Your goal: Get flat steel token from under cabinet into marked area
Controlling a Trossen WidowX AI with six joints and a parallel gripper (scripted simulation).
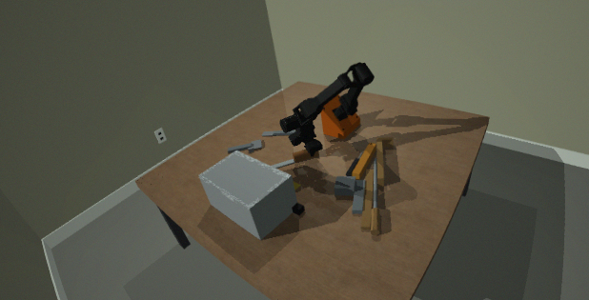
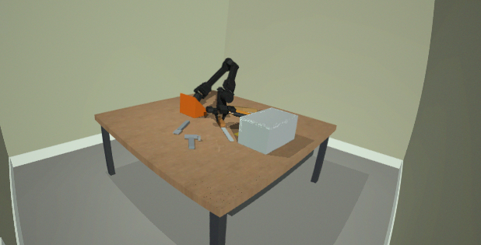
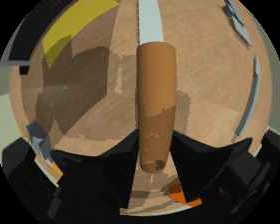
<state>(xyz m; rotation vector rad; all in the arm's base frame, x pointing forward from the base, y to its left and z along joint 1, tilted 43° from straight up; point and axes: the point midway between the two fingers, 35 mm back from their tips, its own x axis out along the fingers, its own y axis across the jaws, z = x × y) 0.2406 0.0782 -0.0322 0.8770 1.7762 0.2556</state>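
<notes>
Right now the orange bar is 22 cm to the left of my gripper tip, 9 cm behind it and 1 cm above it. Round my gripper tip: grey block (26 cm to the left, 8 cm ahead, 1 cm above); then wooden stick (36 cm to the left, 7 cm ahead); then grey t-piece (31 cm to the right, 13 cm ahead).
</notes>
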